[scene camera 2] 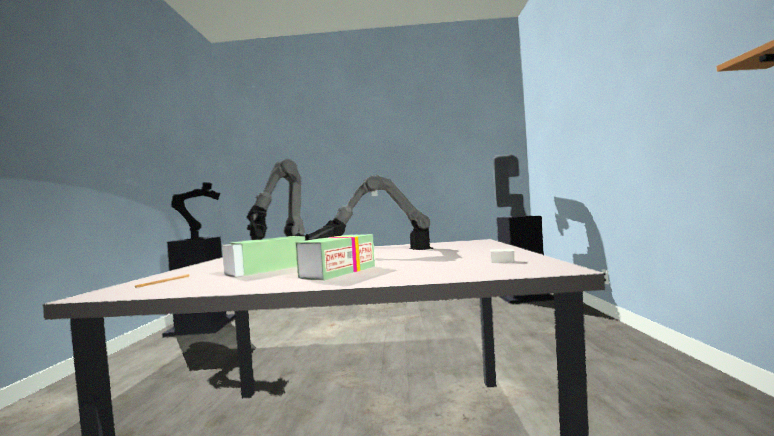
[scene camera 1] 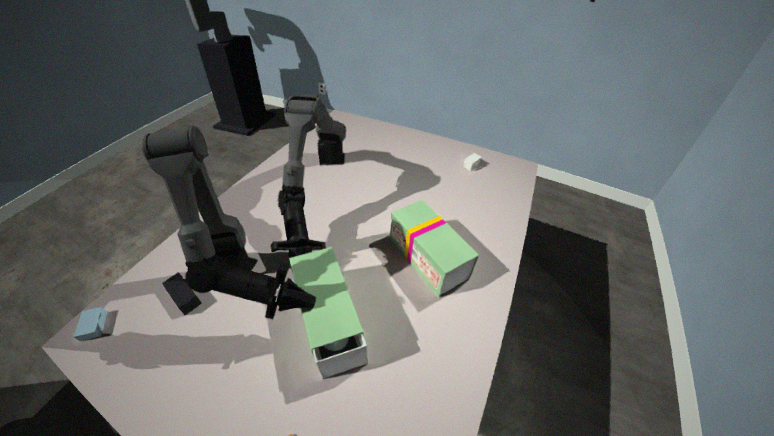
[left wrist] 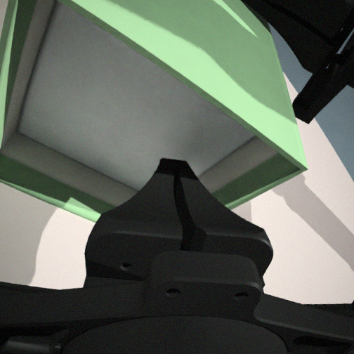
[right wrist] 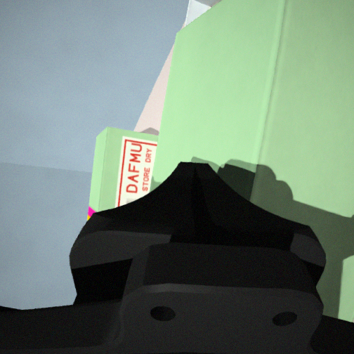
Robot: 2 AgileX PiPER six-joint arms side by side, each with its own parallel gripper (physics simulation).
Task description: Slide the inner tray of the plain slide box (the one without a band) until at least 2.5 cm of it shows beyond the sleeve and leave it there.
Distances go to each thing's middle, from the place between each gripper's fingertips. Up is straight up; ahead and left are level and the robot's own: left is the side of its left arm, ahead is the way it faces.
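From my right hand, the black block (scene camera 1: 183, 296) is 80 mm to the right, 380 mm behind and 100 mm below. The light blue block (scene camera 1: 91, 323) is 250 mm to the right of my right hand, 540 mm behind it and 100 mm below it.
Counting from my left hand, I find the light blue block 450 mm behind, 340 mm to the right and 30 mm below. The black block is 160 mm to the right of my left hand, 290 mm behind it and 30 mm below it. Going by its middle, the black block is nearer to my left hand than to my right hand. The light blue block, going by its middle, is nearer to my left hand than to my right hand.
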